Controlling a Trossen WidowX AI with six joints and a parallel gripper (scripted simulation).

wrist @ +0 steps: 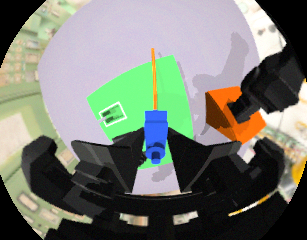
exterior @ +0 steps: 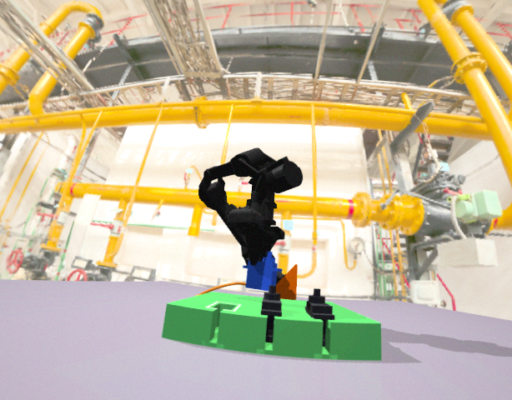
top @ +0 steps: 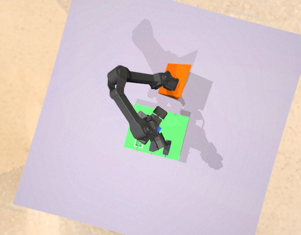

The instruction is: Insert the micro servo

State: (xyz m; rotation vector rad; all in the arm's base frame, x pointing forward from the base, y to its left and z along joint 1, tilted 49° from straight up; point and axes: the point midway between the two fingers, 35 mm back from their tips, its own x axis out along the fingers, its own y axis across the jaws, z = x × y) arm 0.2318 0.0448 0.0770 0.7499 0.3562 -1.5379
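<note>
My gripper tip is 1 cm past the green deck, 4 cm to the right of it and 10 cm above it.
</note>
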